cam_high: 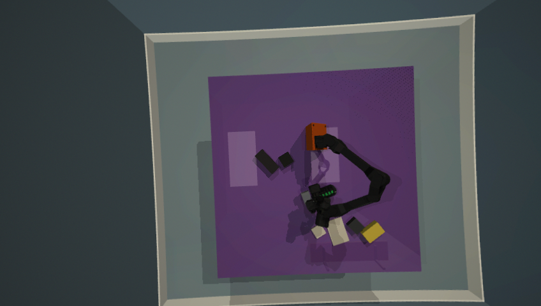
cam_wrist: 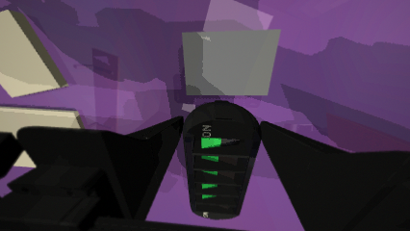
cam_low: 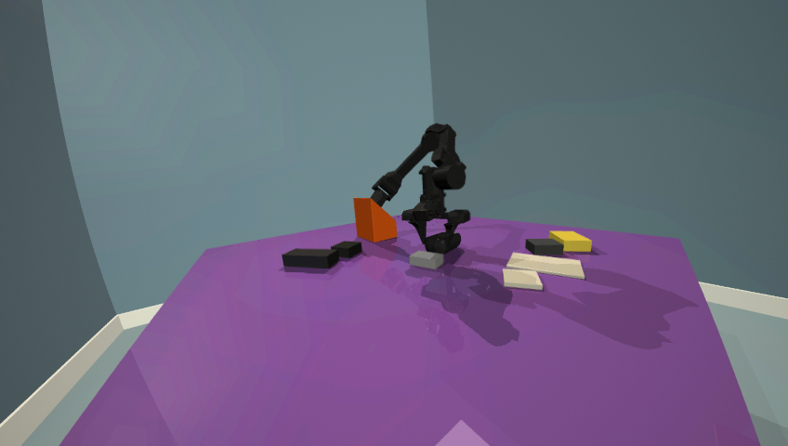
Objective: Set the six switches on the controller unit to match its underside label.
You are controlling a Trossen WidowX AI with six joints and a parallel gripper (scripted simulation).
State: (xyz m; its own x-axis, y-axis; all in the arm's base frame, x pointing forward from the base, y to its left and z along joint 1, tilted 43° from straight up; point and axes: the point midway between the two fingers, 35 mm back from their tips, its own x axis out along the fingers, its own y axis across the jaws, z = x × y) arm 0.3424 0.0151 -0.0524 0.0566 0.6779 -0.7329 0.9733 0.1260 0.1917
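The light grey block is 1 cm ahead of my gripper tip, 5 cm to the right of it and 3 cm below it. Also, from my gripper tip: dark block (22 cm ahead, 24 cm to the left, 2 cm below); then yellow block (26 cm ahead, 34 cm to the left, 2 cm below).
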